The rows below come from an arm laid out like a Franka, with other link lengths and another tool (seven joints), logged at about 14 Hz.
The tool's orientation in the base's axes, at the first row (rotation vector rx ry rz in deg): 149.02, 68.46, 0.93
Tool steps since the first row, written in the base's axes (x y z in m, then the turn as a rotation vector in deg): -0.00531, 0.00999, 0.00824, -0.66, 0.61, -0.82; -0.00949, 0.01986, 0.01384, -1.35, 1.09, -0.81; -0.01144, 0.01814, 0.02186, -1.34, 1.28, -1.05; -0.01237, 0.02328, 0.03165, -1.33, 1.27, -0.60; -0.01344, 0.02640, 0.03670, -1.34, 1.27, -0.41; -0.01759, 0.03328, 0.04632, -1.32, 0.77, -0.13
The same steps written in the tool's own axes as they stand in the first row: 0.00309, -0.00803, -0.01104, 0.11, -1.08, 0.56; 0.00711, -0.01582, -0.01937, 0.01, -1.88, 0.34; 0.00370, -0.01415, -0.02690, 0.18, -2.06, 0.53; 0.00589, -0.01553, -0.03769, 0.13, -1.93, 0.10; 0.00698, -0.01697, -0.04345, 0.11, -1.89, -0.09; 0.00837, -0.02185, -0.05491, -0.28, -1.49, -0.23
